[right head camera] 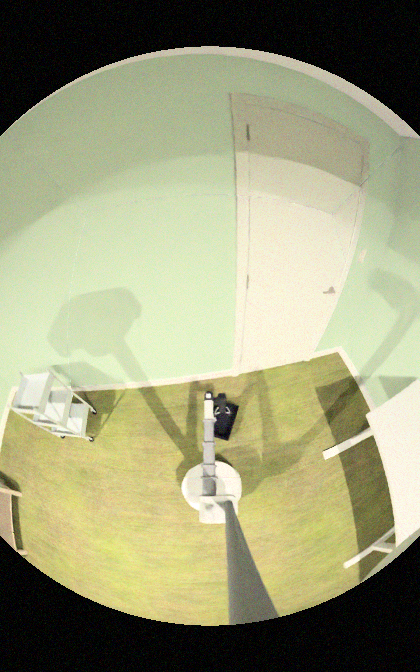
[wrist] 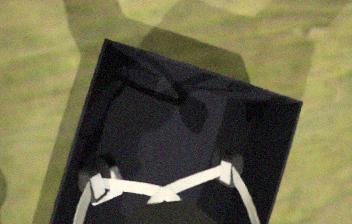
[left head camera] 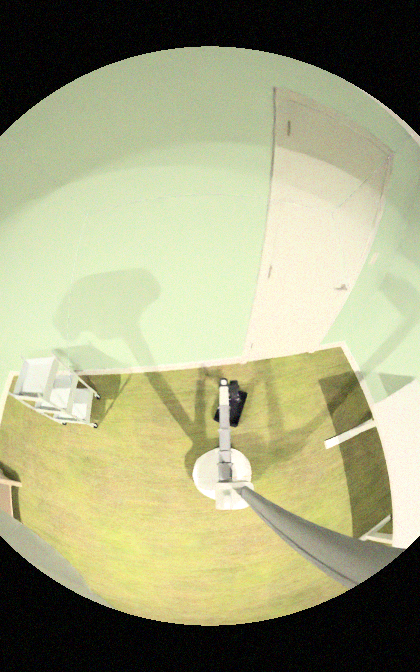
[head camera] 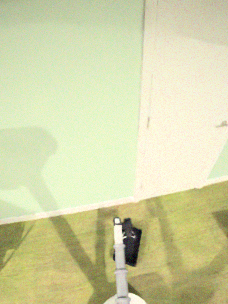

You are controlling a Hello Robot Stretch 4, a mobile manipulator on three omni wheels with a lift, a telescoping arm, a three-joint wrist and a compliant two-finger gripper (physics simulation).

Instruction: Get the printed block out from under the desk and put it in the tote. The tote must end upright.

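Frame: origin at the robot's base, x ahead, y left, z up, level; centimetres.
Seen in the pictures: gripper, fingertip midpoint: (right head camera: 221, 414) (wrist: 161, 166) (head camera: 127, 239).
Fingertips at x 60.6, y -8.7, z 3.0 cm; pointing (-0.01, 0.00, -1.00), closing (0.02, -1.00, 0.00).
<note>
A point is followed by its place in that frame.
The black tote (head camera: 132, 251) @[x 51.3, y -11.9, z -2.4 cm] (left head camera: 239, 414) (right head camera: 226, 431) @[x 46.5, y -12.1, z -2.4 cm] (wrist: 274, 137) @[x 63.0, y -21.3, z 4.3 cm] stands upright on the floor below the end of my arm. My gripper (right head camera: 222, 411) @[x 60.6, y -8.7, z 3.0 cm] (wrist: 161, 166) @[x 60.6, y -8.7, z 3.0 cm] is open, its two white fingertips spread wide over the tote's inside in the wrist view. A small white piece of the printed block (wrist: 114, 192) @[x 57.2, y -2.8, z 0.4 cm] shows beside and behind the left fingertip, within the tote's outline. The finger hides most of it, and I cannot tell whether it touches the finger or rests on the tote's bottom. In the head views the block is too small to make out.
A white desk (left head camera: 400, 470) (right head camera: 400, 450) @[x -7.0, y -109.4, z 69.2 cm] stands at the right, with its legs on the floor. A white cart (left head camera: 37, 376) (right head camera: 31, 392) @[x 40.7, y 144.5, z 63.5 cm] stands at the left by the wall. A closed door (head camera: 182, 100) @[x 107.3, y -51.2, z 113.4 cm] is behind the tote. Brown furniture (left head camera: 5, 497) (right head camera: 6, 517) shows at the left edge.
</note>
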